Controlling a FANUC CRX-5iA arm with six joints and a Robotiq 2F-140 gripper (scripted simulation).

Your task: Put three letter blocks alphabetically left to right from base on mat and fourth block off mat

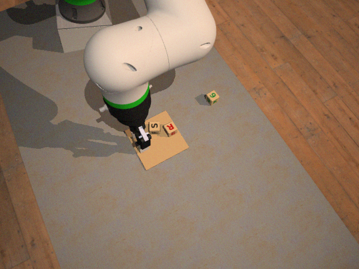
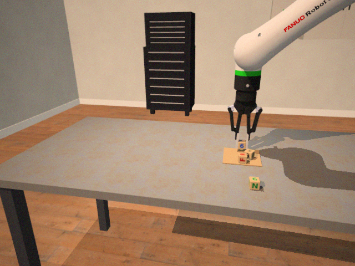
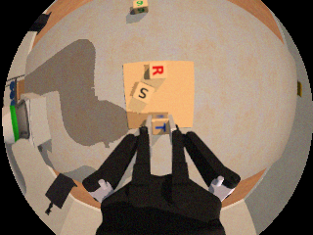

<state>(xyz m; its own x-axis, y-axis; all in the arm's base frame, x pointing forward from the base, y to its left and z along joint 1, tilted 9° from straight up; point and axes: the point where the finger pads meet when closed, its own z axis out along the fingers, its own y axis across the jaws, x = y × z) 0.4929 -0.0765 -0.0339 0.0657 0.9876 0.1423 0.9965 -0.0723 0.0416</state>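
The tan mat is 50 mm to the left of my hand and 50 mm below it. The rest, counted from my hand: S block (60 mm to the left, 30 mm below, 20 mm behind); green-marked block (260 mm to the left, 40 mm below, 10 mm behind).
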